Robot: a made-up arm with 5 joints.
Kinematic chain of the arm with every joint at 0, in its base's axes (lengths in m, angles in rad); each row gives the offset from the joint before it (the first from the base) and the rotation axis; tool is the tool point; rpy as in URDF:
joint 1: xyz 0.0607 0 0.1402 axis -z
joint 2: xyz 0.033 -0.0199 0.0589 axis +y
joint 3: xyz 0.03 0 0.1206 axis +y
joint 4: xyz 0.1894 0 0.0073 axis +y
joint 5: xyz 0.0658 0.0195 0 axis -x
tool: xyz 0 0 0 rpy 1.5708 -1.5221 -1.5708
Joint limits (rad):
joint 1: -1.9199..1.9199
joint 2: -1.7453..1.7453
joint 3: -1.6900..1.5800
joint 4: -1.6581..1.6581
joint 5: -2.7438..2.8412
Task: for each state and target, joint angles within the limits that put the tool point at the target. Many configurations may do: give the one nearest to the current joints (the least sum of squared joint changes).
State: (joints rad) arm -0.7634 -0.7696 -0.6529 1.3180 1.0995
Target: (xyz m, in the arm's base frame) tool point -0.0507 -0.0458 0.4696
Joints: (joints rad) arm -0.3867 -1.2330 -0.8588 1.4077 1.0995
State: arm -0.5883 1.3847 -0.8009 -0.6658 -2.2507
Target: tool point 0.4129 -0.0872 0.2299
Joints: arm 0.2416 1.0885 -0.7399 -1.4702 -2.2507
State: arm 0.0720 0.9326 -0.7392 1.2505 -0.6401
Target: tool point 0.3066 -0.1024 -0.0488
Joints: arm 0.3931 1.6671 -0.7864 0.8427 -0.6401
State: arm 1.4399 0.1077 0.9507 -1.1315 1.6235
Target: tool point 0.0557 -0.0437 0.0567
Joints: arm 1.6756 0.6161 1.5569 -0.8804 1.6235
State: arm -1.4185 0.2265 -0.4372 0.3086 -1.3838
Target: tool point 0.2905 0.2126 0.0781
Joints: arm -0.7478 0.8066 -0.0589 0.3768 -1.3838
